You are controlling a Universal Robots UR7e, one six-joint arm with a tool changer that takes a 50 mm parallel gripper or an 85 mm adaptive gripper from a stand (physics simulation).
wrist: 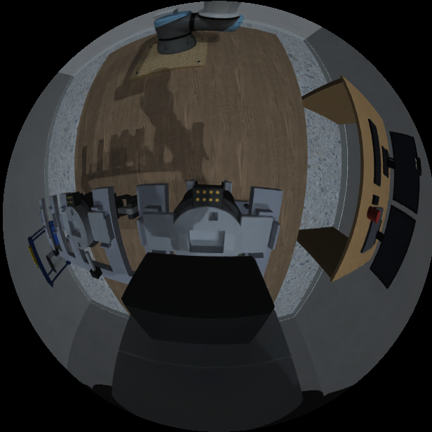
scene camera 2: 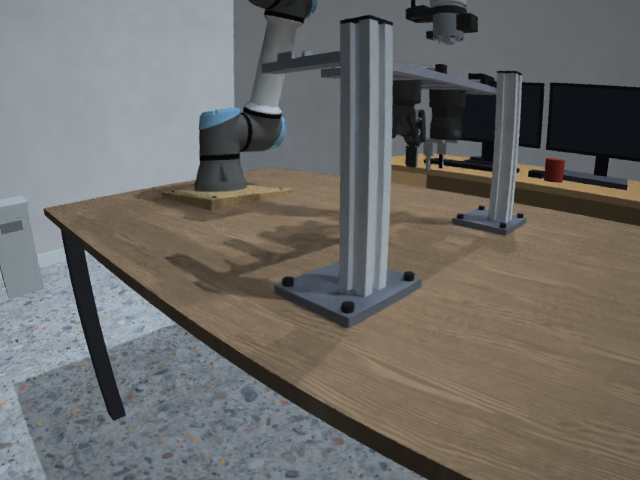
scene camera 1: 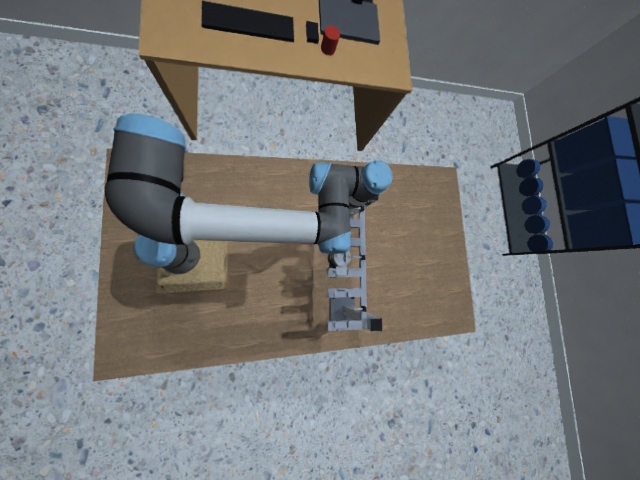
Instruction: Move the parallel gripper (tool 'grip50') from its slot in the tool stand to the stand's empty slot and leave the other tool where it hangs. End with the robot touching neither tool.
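Places are measured from the arm's base along level axes (x back, y right, z up), in millimetres.
Where they show: hand at its tool point: [scene camera 2: 448, 38]; arm's base at its link origin: [scene camera 2: 220, 188] [scene camera 1: 180, 255].
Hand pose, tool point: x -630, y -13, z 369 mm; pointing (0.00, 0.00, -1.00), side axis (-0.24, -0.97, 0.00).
Observation:
Each offset is from my tool point to the top centre of the thing. "spot": to the spot under its first point. Level surfaces: height alone.
The parallel gripper [scene camera 2: 435, 160] [wrist: 208, 184] hangs in the stand's slot at the far post, its fingers apart. In scene camera 1 the wrist hides it. The arm's bare tool changer [scene camera 2: 447, 35] is above it, with a visible gap. The tool stand [scene camera 1: 362, 279] [scene camera 2: 366, 155] [wrist: 267, 200] has forked slots along a rail. The adaptive gripper [scene camera 1: 339, 258] [scene camera 2: 408, 124] [wrist: 80, 220] hangs in the middle slot. The empty slot is at the near post; its end fork {spot: dz -98, dx +95, dy +403 mm} [scene camera 1: 343, 325] [scene camera 2: 310, 63] shows.
Two stand posts rise from the table {dz -380 mm} [scene camera 1: 413, 248] [scene camera 2: 491, 335] [wrist: 240, 110]; the far post {spot: dz -219, dx -126, dy +0 mm} [scene camera 2: 506, 149] is beside the parallel gripper. A black block [wrist: 197, 295] fills the lower wrist view. A desk [scene camera 1: 258, 59] with a red cup [scene camera 1: 329, 41] [scene camera 2: 554, 169] [wrist: 374, 215] stands beyond the table.

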